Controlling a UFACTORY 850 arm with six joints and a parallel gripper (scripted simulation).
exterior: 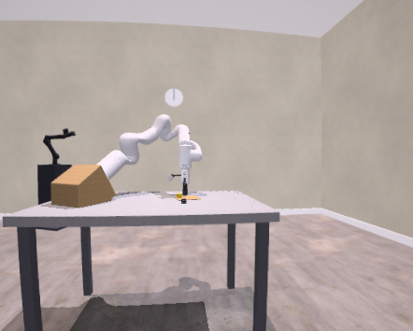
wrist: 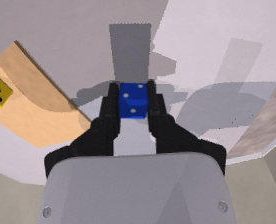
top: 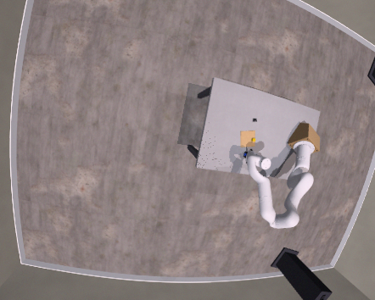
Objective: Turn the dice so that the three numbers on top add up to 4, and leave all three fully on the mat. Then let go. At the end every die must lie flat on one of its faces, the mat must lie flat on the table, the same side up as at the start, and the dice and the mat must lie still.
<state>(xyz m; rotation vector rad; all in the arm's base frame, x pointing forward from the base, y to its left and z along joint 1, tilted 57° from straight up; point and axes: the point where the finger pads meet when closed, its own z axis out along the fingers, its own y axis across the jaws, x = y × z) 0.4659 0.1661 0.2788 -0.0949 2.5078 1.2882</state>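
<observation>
Now: the tan mat 13 cm to the right of my hand, 5 cm ahead of it and 2 cm below it. The rest, counted from my hand: yellow die 15 cm to the right, 1 cm below; black die 30 cm to the right, 8 cm ahead, 1 cm below; blue die 1 cm below.
</observation>
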